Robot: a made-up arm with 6 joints.
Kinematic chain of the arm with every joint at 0, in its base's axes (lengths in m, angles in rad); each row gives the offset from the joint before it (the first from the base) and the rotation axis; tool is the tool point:
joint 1: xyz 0 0 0.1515 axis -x
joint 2: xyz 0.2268 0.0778 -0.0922 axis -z
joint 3: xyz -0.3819 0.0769 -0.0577 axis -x
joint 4: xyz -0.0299 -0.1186 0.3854 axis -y
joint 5: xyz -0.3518 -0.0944 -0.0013 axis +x
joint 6: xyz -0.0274 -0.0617 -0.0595 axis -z
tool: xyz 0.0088 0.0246 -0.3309
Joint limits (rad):
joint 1: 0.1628..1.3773
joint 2: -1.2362..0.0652
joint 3: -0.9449..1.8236
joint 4: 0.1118..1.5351
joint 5: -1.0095..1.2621
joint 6: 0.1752..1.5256
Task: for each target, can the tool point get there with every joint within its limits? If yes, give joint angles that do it. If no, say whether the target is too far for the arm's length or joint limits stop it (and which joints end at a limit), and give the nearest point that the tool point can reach.
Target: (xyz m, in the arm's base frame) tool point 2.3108 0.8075 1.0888
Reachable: no: too far | nearest point 0.5582 0.0381 0.4929 | short by 2.005 m
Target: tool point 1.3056 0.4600 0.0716
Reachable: no: joint limits stop it (at a limit: joint 1, joint 2, joint 4, joint 6) | nearest point 0.5258 0.0573 0.3676 | short by 0.926 m
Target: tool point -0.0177 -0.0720 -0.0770
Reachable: yes | joints 0.3216 -0.3871 0.0729 1.0970 0.5755 0.9545
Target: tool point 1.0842 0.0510 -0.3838
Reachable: no: joint limits stop it (at a limit: joint 1, joint 2, joint 4, joint 6) | nearest point 0.5330 -0.2270 -0.1572 | short by 0.658 m
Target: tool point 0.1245 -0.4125 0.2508
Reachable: yes | joints 0.9349 -0.8237 0.0832 0.8364 -0.0252 0.3444
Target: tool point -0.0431 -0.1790 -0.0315
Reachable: yes | joints 0.6637 -0.6789 -0.4649 1.0538 0.6245 1.3755
